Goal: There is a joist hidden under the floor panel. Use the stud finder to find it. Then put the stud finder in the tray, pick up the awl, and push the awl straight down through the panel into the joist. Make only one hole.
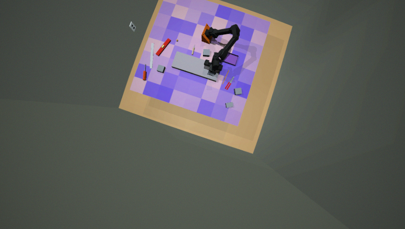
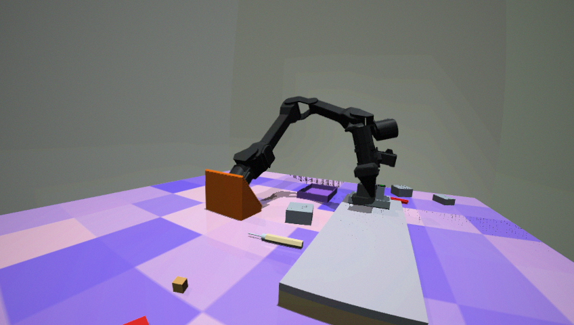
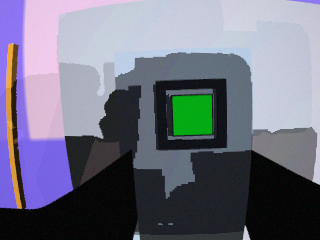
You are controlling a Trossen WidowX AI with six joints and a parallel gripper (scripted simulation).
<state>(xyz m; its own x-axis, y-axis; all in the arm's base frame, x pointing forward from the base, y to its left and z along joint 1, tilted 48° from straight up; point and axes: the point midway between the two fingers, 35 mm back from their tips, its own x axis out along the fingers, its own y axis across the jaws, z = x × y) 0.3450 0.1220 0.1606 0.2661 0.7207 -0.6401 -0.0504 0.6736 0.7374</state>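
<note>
My gripper tip is 22 cm past the purple tray, 13 cm to the right of it and 5 cm above it. From my gripper tip the other things lie so: stud finder light: 3 cm above, 2 cm ahead; stud finder: 2 cm above, 1 cm ahead; awl: 29 cm to the right, 17 cm behind, 6 cm below.
</note>
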